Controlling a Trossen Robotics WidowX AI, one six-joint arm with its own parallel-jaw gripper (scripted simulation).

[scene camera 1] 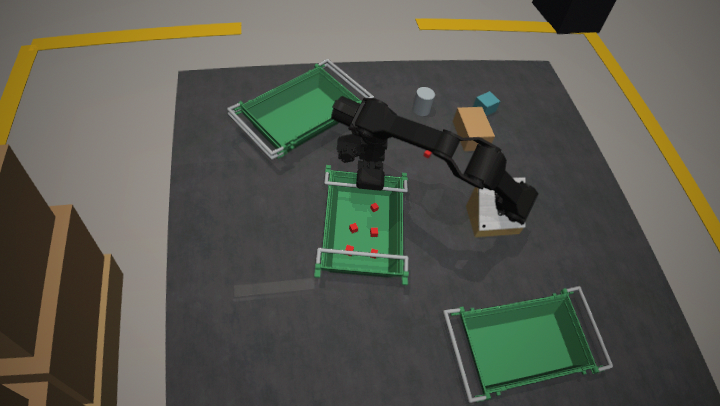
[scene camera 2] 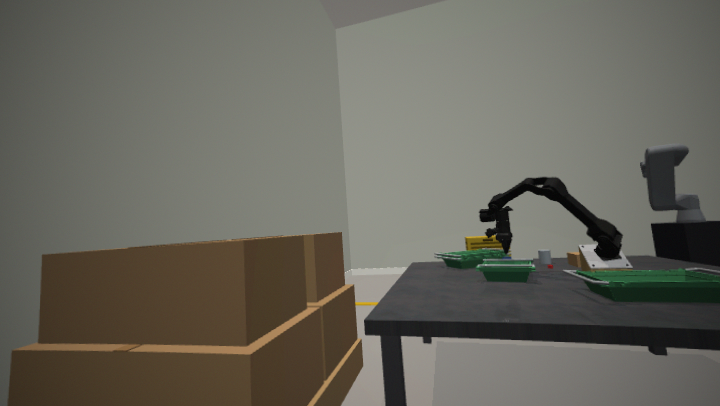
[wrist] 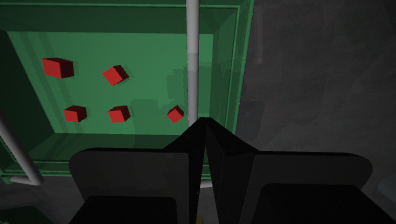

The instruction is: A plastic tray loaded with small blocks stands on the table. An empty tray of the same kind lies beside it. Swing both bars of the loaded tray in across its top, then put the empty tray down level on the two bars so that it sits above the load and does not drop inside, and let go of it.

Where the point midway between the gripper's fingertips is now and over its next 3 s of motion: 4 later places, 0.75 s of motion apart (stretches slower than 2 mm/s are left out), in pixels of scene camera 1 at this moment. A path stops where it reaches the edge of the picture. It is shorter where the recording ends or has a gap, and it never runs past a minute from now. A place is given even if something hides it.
My gripper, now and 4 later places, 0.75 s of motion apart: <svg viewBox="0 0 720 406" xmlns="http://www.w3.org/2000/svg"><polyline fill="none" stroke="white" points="367,177 371,189 476,298 519,301 509,311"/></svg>
